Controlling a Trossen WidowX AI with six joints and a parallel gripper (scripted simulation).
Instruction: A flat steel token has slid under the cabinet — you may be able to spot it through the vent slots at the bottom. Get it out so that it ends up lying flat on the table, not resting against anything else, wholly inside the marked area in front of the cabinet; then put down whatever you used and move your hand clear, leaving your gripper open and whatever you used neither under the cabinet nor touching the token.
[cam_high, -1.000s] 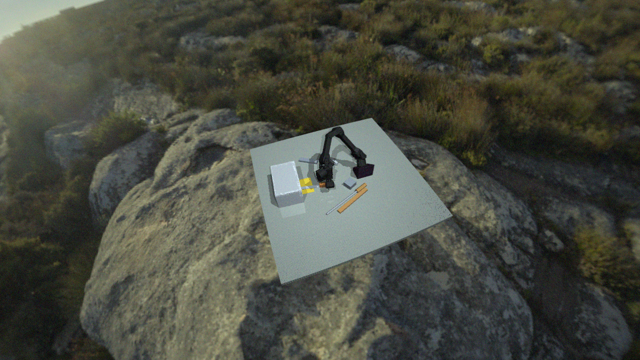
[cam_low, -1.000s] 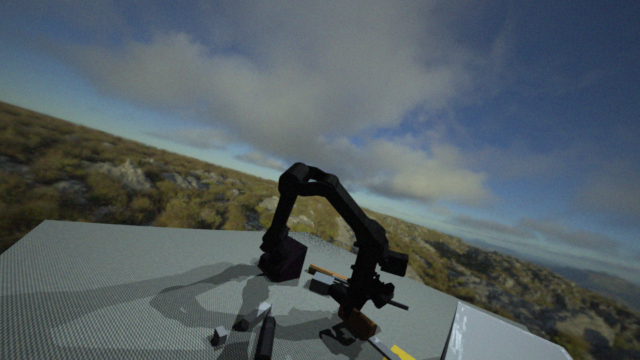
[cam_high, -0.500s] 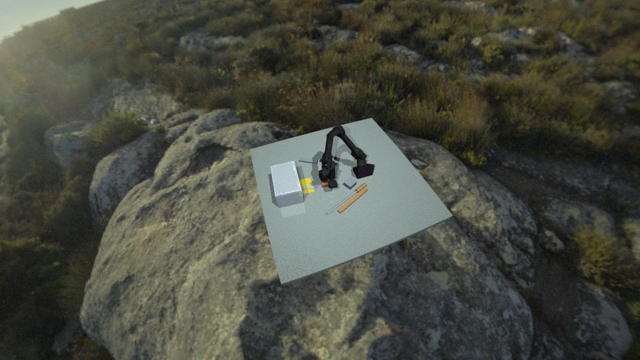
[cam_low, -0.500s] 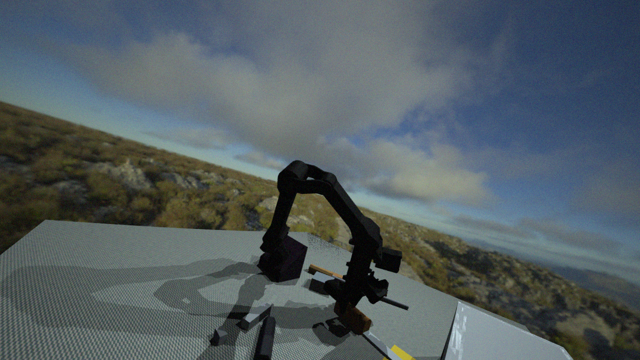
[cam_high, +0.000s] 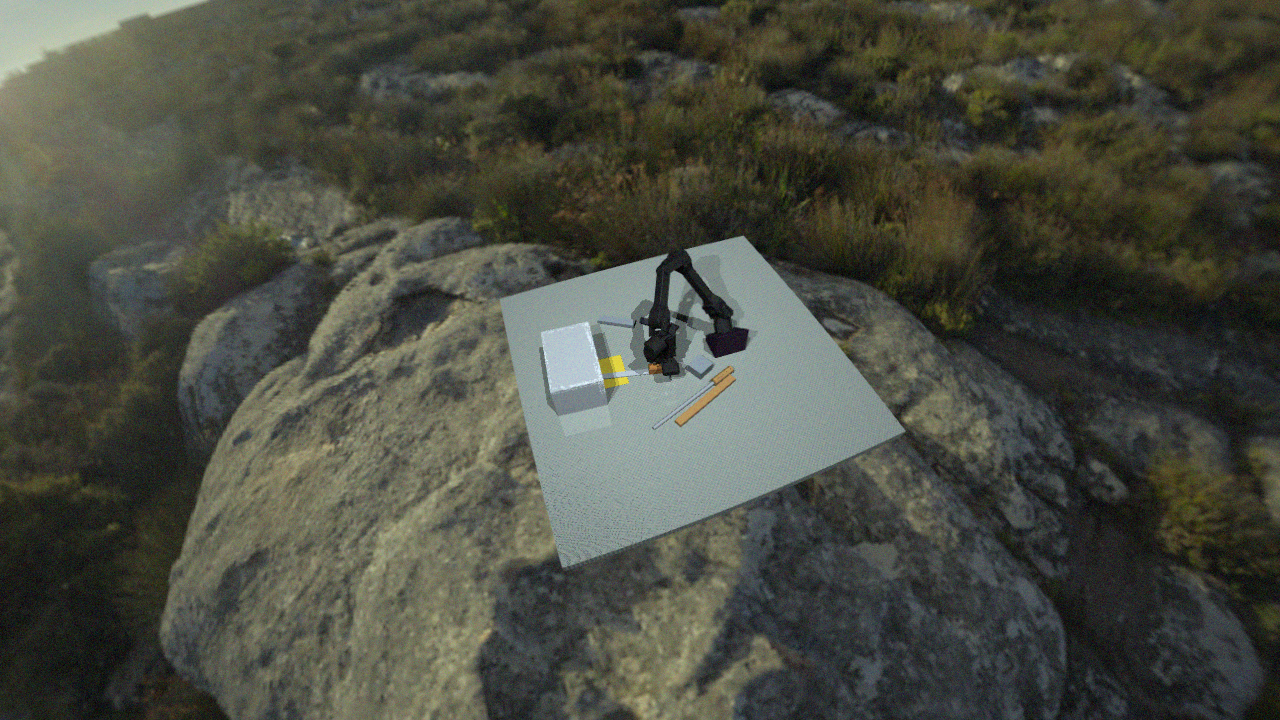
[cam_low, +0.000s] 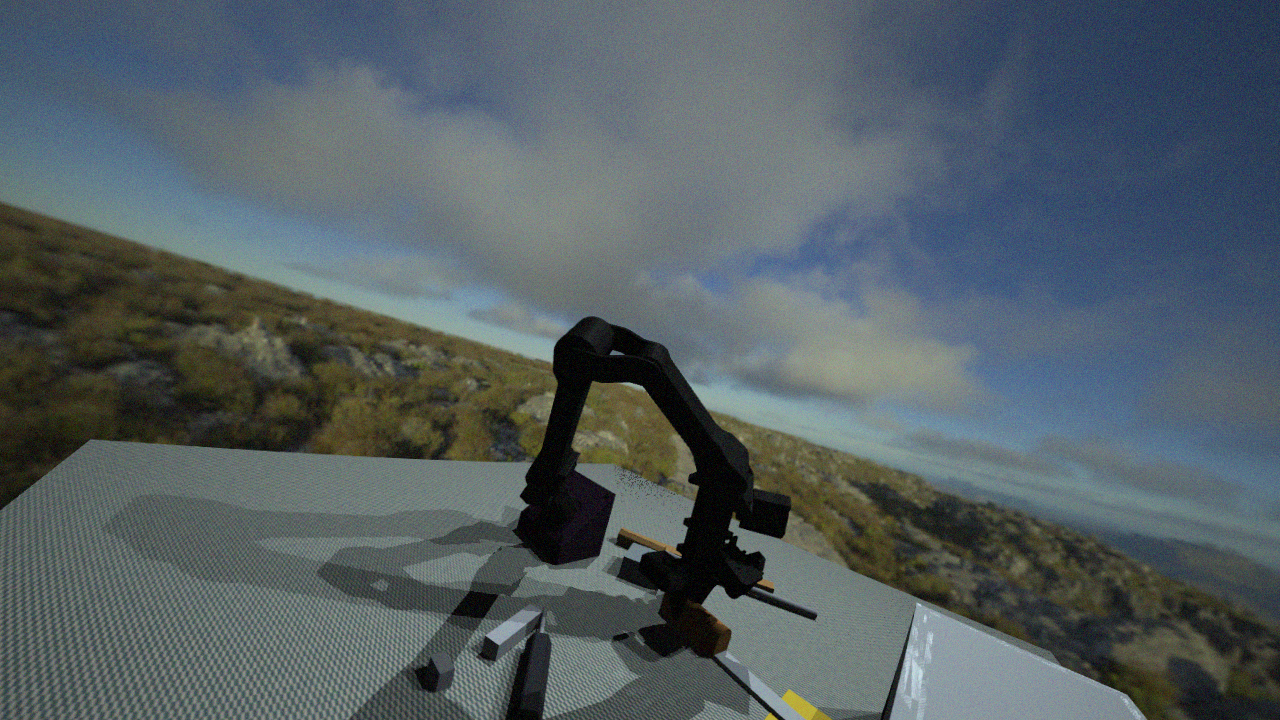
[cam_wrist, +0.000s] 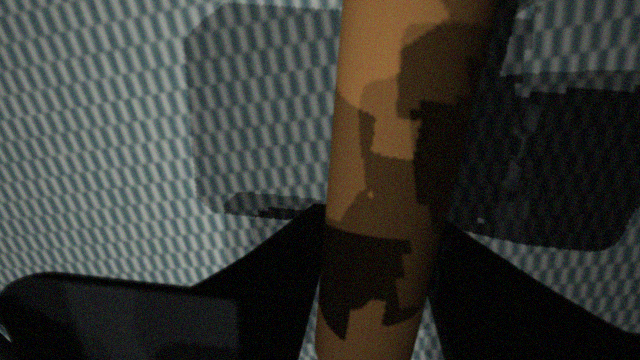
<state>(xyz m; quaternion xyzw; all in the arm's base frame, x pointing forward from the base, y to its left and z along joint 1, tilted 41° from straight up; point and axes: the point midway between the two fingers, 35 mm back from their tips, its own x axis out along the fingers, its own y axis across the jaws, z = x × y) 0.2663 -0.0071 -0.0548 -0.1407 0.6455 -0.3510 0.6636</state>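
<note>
Right now my gripper tip is 110 mm past the grey block, 50 mm to the right of it and 10 mm below it. Also, from my gripper tip: grey bar 110 mm behind, 230 mm to the right; small grey cube 100 mm behind, 320 mm to the right; wooden stick 70 mm behind, 200 mm to the left.
</note>
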